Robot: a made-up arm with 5 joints.
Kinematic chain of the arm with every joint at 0, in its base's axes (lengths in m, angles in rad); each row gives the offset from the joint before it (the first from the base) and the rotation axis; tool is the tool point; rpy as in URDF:
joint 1: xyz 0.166 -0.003 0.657 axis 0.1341 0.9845 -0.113
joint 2: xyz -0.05 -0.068 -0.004 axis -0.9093 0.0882 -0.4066
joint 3: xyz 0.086 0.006 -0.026 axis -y
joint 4: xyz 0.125 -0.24 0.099 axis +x
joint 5: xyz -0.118 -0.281 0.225 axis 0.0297 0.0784 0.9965
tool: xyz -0.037 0.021 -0.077 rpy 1.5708 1.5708 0
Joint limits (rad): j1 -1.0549..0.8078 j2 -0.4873..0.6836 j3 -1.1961..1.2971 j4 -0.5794..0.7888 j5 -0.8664..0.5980
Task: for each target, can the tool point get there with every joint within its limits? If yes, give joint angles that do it. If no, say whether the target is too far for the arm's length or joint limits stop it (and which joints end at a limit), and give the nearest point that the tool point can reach.
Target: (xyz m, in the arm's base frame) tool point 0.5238 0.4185 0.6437
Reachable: no: joint limits stop it (at a limit: joint 1, joint 2, joint 4, joint 5) | nearest point 0.4955 -0.2593 0.9535 | short by 0.746 m
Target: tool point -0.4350 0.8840 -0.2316
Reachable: no: too far | nearest point -0.2742 -0.2431 0.5624 | short by 1.388 m
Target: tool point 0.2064 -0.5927 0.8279
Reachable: yes | joints 0.5297 0.2325 -0.1290 0.3952 0.1998
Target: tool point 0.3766 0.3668 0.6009
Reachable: no: joint limits stop it (at a limit: joint 1, joint 2, joint 4, joint 5) | nearest point 0.4751 -0.2480 0.9773 | short by 0.728 m
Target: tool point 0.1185 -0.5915 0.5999
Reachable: yes | joints 0.5163 -0.1513 0.4377 0.5455 -0.2860
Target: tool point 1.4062 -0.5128 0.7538
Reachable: no: too far | nearest point 0.6127 -0.3965 0.7168 | short by 0.803 m
